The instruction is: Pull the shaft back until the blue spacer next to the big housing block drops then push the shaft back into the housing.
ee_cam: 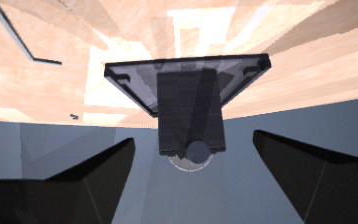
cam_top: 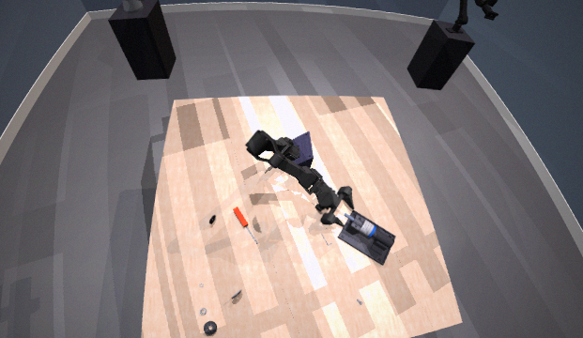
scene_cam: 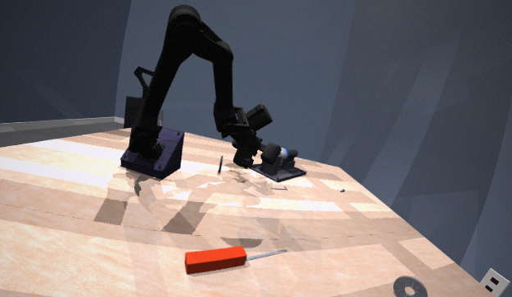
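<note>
Right now the pale spacer is 50 mm to the left of my gripper tip, 40 mm ahead of it and 10 mm above it. From my gripper tip the other things lie so: blue spacer: 90 mm to the left, 70 mm ahead, 10 mm above; allen key: 90 mm to the right, 80 mm ahead, 70 mm below.
</note>
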